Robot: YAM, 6 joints.
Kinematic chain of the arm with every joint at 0, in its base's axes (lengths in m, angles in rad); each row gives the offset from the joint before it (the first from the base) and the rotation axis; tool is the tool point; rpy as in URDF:
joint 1: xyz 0 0 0.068 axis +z
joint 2: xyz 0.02 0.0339 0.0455 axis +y
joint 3: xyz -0.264 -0.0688 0 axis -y
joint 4: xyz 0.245 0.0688 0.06 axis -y
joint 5: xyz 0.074 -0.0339 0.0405 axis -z
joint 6: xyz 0.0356 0 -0.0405 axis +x
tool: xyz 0 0 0 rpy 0 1.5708 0
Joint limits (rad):
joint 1: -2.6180..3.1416
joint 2: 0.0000..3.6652
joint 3: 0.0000..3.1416
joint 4: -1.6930..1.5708
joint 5: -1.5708..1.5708
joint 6: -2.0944..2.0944
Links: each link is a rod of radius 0.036 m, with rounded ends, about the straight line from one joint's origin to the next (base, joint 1, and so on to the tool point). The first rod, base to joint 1, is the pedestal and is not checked.
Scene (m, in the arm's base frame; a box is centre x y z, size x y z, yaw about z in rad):
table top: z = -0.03
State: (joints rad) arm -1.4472 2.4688 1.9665 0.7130 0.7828 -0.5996
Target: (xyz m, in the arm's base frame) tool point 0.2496 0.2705 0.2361
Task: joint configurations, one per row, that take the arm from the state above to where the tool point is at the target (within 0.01 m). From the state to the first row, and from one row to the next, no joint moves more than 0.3 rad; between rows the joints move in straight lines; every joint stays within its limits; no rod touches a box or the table.
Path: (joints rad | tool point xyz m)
1: -1.1546 2.3703 1.8373 0.6958 0.7825 -0.5996 | 0.1989 -0.5120 0.2408
2: -0.8620 2.2718 1.7080 0.6786 0.7822 -0.5996 | 0.3247 -0.4172 0.2464
3: -0.5694 2.1734 1.5788 0.6615 0.7820 -0.5996 | 0.4120 -0.2935 0.2501
4: -0.2768 2.0749 1.4496 0.6443 0.7817 -0.5996 | 0.4554 -0.1554 0.2518
5: 0.0158 1.9764 1.3203 0.6271 0.7814 -0.5996 | 0.4545 -0.0179 0.2513
6: 0.3085 1.8779 1.1911 0.6099 0.7811 -0.5996 | 0.4138 0.1056 0.2486
7: 0.6011 1.7794 1.0619 0.5928 0.7808 -0.5996 | 0.3418 0.2040 0.2435
8: 0.8937 1.6810 0.9326 0.5756 0.7806 -0.5996 | 0.2496 0.2705 0.2361

